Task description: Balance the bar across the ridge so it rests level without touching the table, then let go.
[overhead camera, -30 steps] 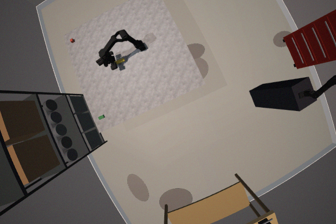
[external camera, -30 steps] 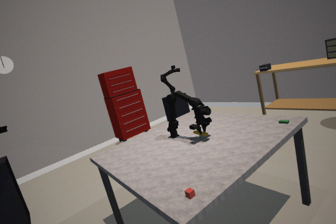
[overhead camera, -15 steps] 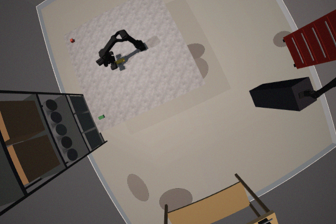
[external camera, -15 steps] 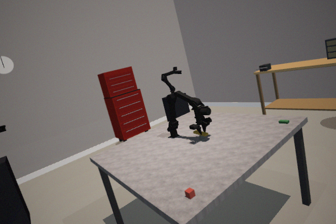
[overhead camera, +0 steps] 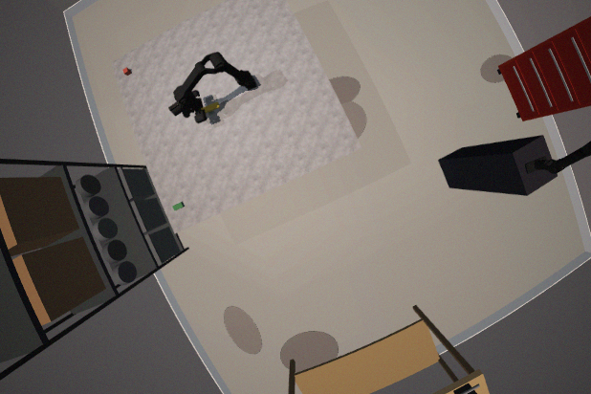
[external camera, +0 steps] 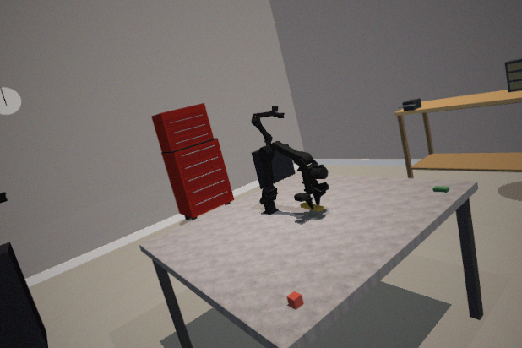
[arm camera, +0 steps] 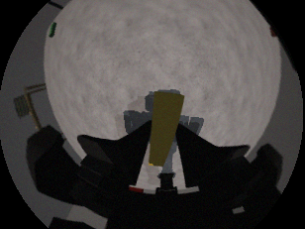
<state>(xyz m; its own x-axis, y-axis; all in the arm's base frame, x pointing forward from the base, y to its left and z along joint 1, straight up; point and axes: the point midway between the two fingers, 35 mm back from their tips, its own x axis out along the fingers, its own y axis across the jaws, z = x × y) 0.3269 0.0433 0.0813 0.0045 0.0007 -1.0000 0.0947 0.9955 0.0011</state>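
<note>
Right now the yellow bar is 3 cm behind my gripper tip. From my gripper tip the other things lie so: small red cube (54 cm to the right, 41 cm ahead, 3 cm below); small green block (46 cm to the left, 41 cm ahead, 4 cm below).
</note>
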